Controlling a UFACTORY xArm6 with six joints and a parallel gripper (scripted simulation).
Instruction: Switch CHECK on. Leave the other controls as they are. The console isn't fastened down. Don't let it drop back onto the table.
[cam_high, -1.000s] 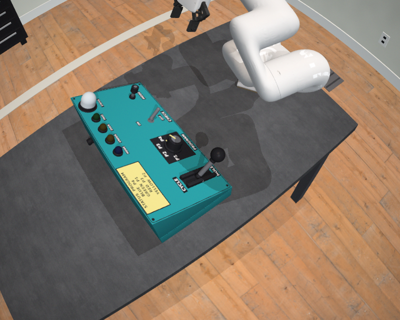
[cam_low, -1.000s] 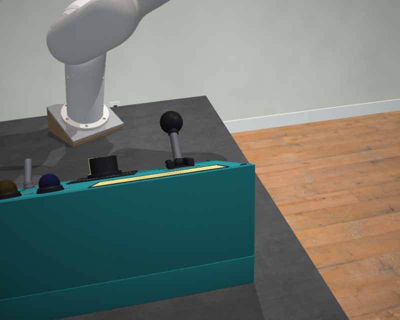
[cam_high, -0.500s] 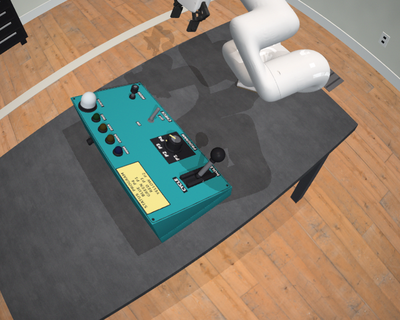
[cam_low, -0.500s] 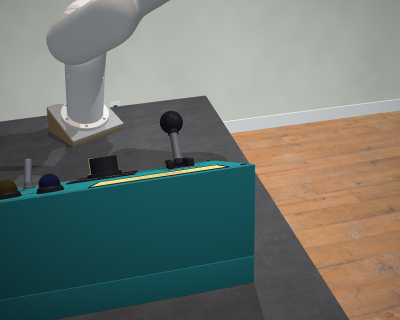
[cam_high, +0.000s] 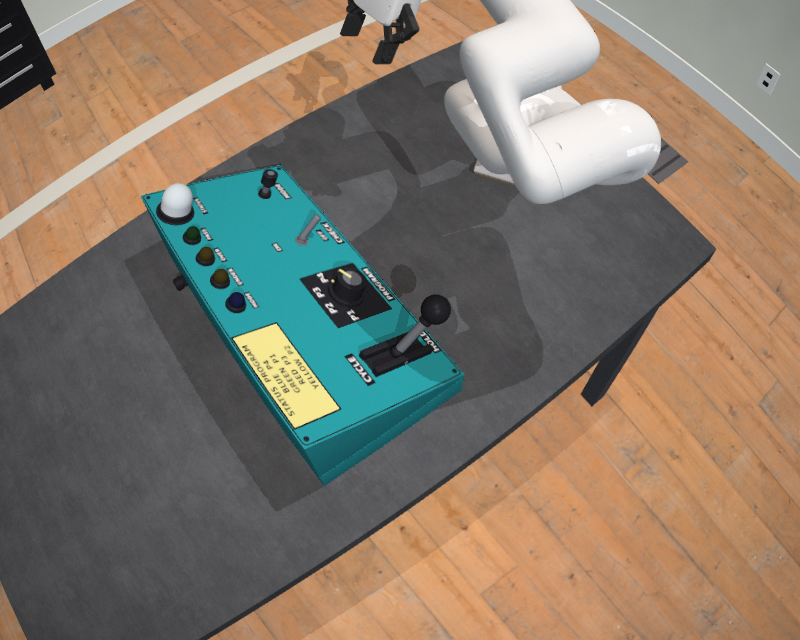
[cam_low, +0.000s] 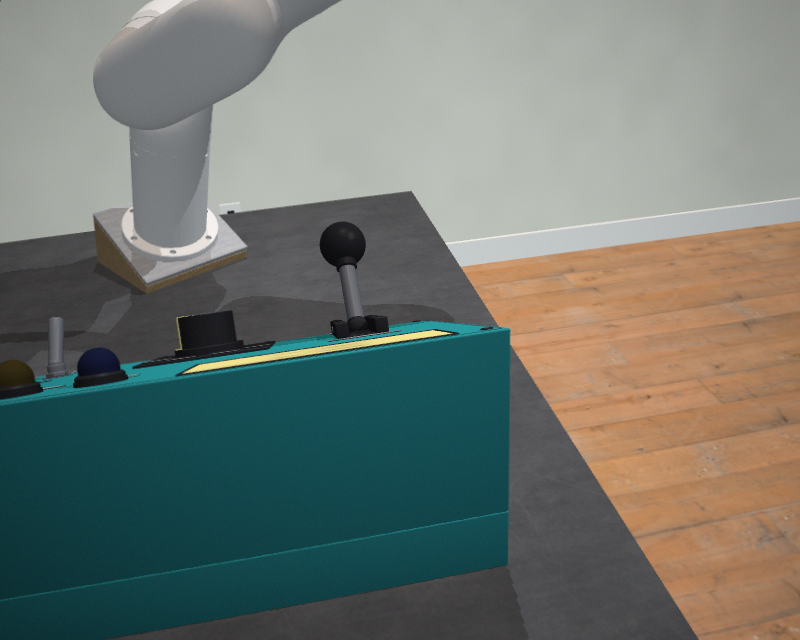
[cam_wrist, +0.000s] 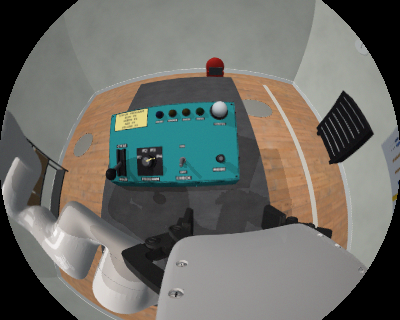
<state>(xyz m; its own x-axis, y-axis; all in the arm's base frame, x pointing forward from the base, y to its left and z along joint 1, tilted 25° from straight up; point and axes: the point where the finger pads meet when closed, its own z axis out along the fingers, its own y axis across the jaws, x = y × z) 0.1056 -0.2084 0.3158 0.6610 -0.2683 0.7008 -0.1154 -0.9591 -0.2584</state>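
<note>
Now: the check toggle 230 mm below my hand, 190 mm ahead of it and 80 mm to the left of it. The rest, counted from my hand: teal console: 240 mm below, 240 mm ahead, 130 mm to the left; then mode knob: 220 mm below, 190 mm ahead, 40 mm to the right; then program dial: 220 mm below, 210 mm ahead, 180 mm to the left.
</note>
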